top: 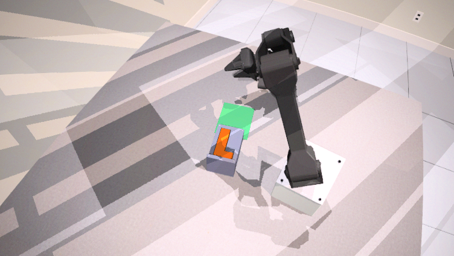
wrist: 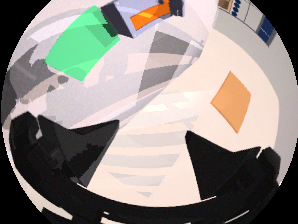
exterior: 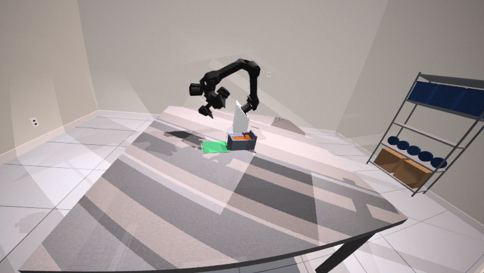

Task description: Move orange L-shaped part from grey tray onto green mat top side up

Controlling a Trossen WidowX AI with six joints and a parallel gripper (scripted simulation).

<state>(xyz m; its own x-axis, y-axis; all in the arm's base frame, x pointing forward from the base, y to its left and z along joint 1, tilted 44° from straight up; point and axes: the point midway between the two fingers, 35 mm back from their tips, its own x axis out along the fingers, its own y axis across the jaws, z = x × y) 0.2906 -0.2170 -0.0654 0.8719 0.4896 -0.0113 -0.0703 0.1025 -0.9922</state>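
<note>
Right now the orange L-shaped part is 170 mm to the left of my gripper tip, 170 mm below it and 70 mm behind it. The rest, counted from my gripper tip: green mat: 230 mm below, 40 mm behind, 10 mm to the left.
</note>
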